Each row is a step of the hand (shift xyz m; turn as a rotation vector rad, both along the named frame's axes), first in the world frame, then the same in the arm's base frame.
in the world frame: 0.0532 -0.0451 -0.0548 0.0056 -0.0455 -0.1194
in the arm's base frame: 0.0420 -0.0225 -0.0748 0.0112 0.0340 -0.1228
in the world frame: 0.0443 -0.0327 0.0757 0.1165 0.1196 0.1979
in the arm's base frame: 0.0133 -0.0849 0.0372 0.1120 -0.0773 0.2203
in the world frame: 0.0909 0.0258 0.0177 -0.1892 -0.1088 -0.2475
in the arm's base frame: 0.0886 -0.0296 0.0225 -0.1642 0.1435 -0.2477
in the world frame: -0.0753 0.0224 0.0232 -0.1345 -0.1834 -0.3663
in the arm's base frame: -0.0644 0.0337 0.0377 -0.1195 0.1363 -0.3912
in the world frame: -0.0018 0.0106 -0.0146 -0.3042 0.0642 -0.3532
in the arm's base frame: 0.0052 0.0166 -0.0051 -0.1833 0.3740 -0.2189
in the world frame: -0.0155 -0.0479 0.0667 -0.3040 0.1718 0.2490
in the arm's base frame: -0.0449 -0.0657 0.0255 -0.2598 0.1044 0.3249
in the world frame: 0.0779 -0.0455 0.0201 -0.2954 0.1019 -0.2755
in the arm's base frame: 0.0497 -0.0759 -0.0174 -0.1763 0.3524 -0.1351
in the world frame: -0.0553 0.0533 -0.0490 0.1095 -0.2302 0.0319
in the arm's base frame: -0.0207 0.0887 -0.0027 0.0070 -0.2263 -0.1214
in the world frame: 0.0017 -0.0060 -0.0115 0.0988 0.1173 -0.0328
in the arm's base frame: 0.0015 0.0017 -0.0129 0.1398 0.0608 0.0367
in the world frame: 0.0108 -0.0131 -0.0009 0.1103 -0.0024 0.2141
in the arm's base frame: 0.0051 -0.0132 -0.0094 0.0576 -0.1702 0.1604
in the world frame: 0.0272 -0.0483 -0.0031 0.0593 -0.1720 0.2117
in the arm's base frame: 0.0072 -0.0436 -0.0336 -0.0516 -0.2676 0.0605
